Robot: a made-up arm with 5 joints.
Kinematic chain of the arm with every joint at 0, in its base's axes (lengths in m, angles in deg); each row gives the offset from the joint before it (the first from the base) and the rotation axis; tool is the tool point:
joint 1: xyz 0 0 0.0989 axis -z
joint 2: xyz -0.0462 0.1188 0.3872 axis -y
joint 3: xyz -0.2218 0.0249 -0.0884 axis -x
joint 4: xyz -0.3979 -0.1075 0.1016 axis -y
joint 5: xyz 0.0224 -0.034 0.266 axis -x
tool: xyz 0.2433 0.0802 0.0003
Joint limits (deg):
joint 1: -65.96..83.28
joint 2: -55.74..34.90
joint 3: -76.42..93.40
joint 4: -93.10..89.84
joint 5: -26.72..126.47
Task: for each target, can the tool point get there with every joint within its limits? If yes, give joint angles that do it. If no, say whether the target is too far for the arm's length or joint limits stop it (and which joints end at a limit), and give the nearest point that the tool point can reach.
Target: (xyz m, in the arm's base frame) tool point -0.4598 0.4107 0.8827
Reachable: yes | joints 67.12 -30.31 -53.10 57.64 64.31
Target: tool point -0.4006 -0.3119 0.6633
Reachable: yes | joints -44.11 15.54 -3.81 8.64 12.93
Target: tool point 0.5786 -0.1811 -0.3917
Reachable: no: joint limits stop it (at a limit: joint 1, joint 2, joint 4, joint 5) | nearest point 0.2335 0.2488 -0.0219 | short by 0.664 m
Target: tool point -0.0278 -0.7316 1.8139
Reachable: no: too far | nearest point -0.0416 -0.4763 1.3244 | short by 0.552 m
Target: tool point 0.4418 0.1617 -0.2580
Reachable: no: joint limits stop it (at a limit: joint 1, joint 2, joint 3, joint 4, joint 5) | nearest point 0.2412 0.2522 -0.0184 | short by 0.325 m
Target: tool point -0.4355 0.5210 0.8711
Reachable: yes | joints 58.50 -6.86 -23.59 54.84 15.32
